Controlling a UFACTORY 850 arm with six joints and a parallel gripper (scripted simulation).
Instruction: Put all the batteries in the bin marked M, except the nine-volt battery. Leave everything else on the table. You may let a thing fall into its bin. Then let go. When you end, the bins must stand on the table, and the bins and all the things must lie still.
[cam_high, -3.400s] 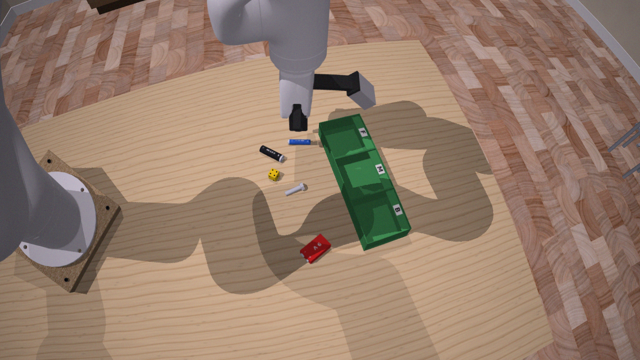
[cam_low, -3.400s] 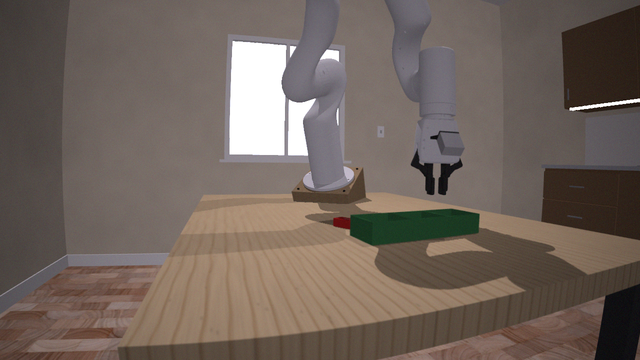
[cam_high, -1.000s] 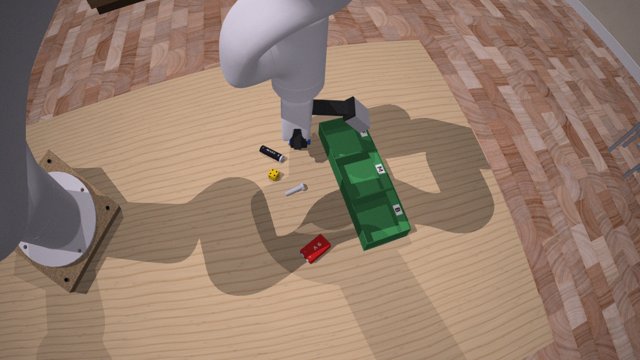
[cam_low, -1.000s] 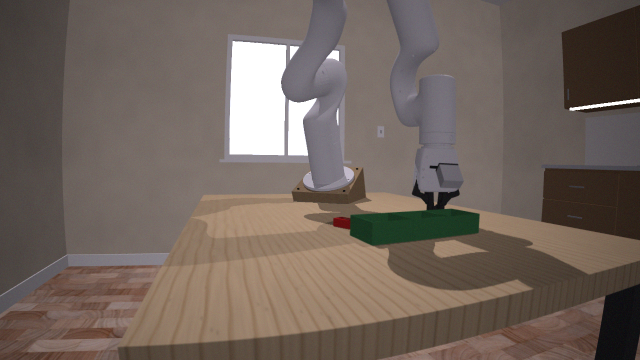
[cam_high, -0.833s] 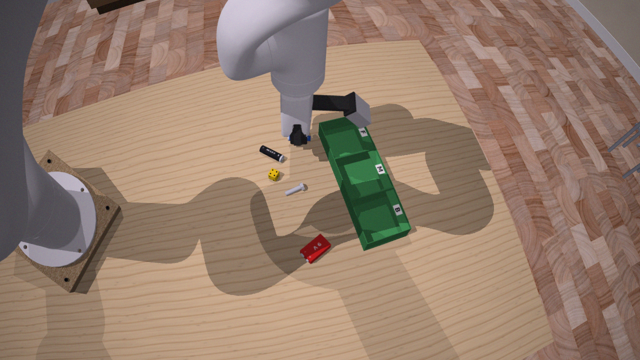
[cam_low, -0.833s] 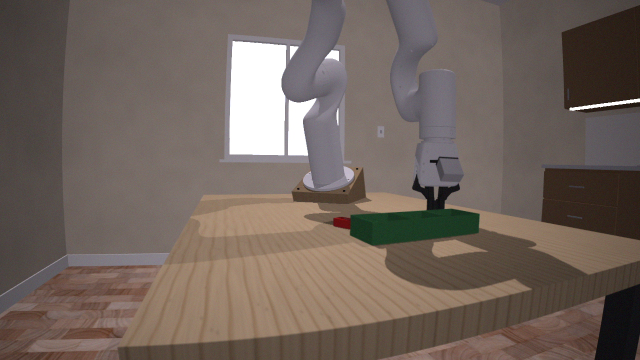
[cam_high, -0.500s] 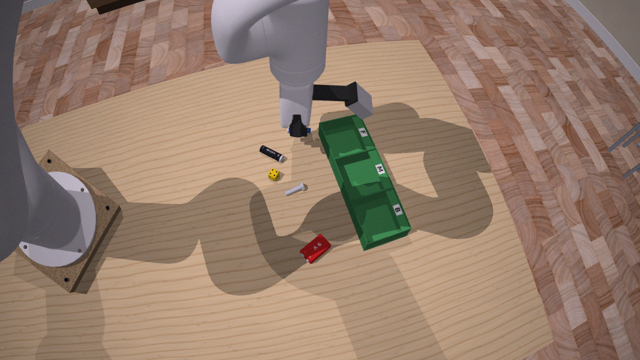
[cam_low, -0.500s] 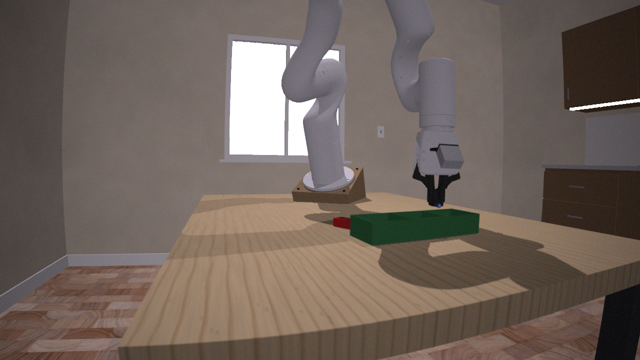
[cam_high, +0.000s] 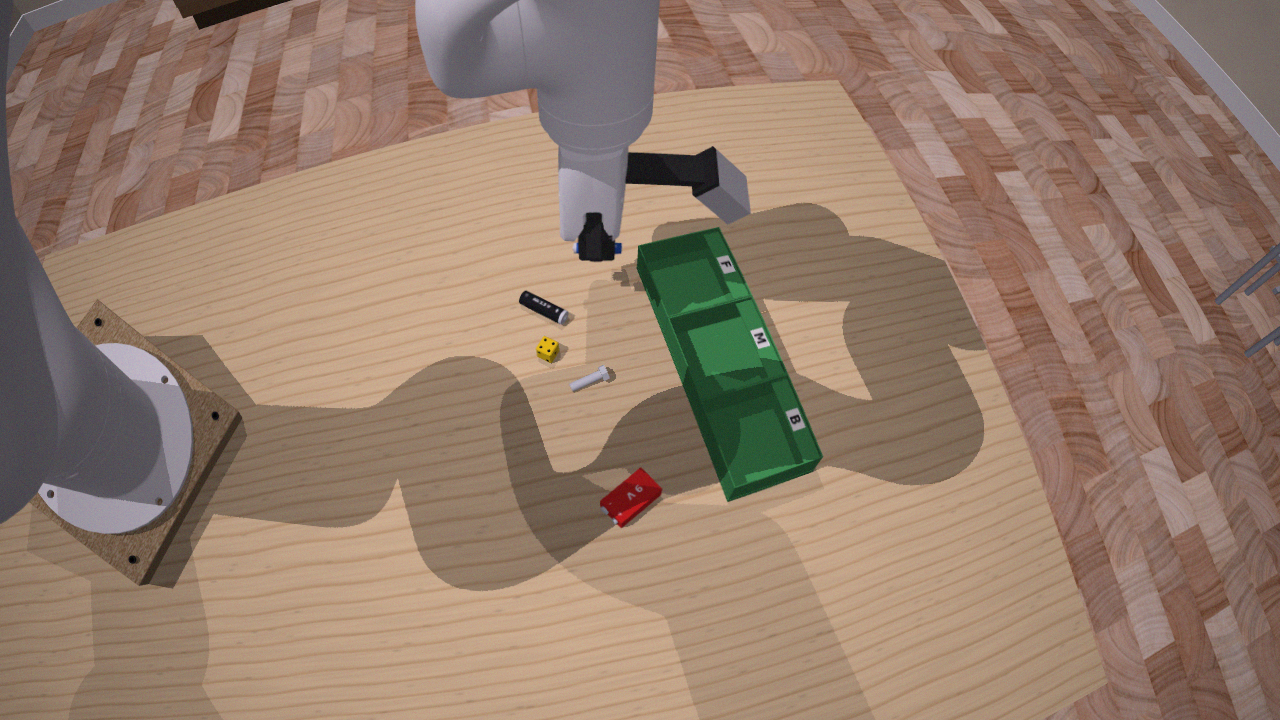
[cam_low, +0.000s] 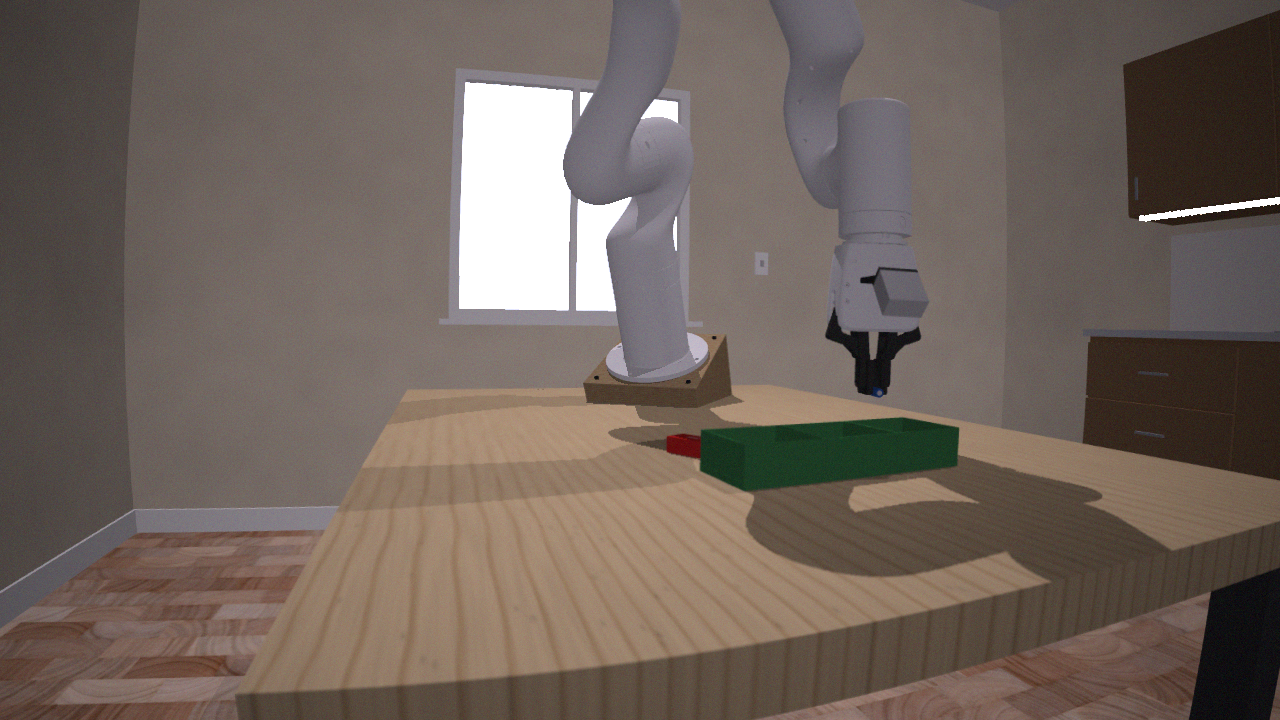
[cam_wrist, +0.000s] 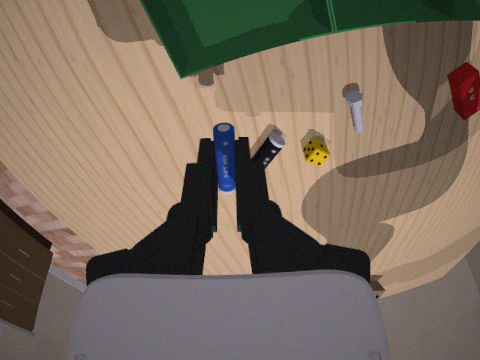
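Now: hand 10 cm short of the green three-part bin, 10 cm to the left of it and 6 cm above it. The rest, counted from my hand: yellow die: 6 cm behind, 7 cm to the right, 7 cm below; then black battery: 6 cm behind, 2 cm to the right, 8 cm below; then blue battery: 2 cm below.
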